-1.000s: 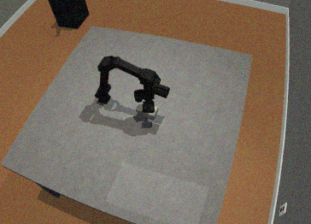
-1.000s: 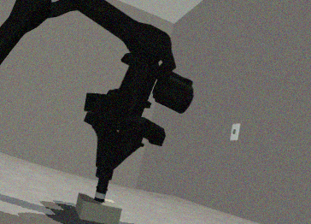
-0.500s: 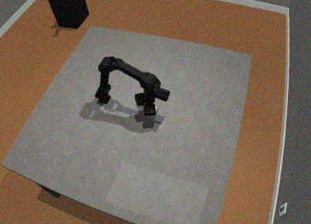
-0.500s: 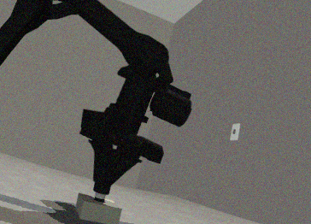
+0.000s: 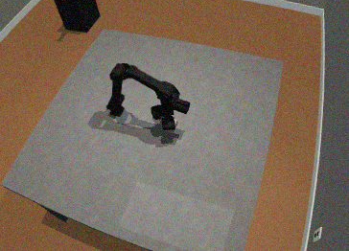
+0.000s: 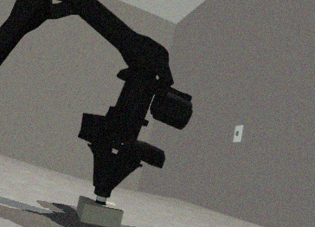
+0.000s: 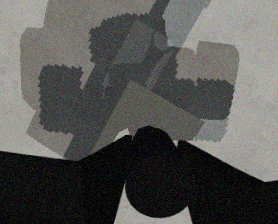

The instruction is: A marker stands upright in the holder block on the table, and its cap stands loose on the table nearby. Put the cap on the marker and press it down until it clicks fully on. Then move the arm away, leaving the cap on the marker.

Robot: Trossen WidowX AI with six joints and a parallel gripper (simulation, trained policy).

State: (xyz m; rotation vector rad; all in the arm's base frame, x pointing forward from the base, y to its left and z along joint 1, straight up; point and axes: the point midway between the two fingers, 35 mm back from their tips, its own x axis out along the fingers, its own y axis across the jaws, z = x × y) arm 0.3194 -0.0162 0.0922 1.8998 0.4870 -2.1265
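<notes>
My gripper tip is 20 mm below the black cap. Round my gripper tip: holder block: 40 mm below, 10 mm ahead.
</notes>
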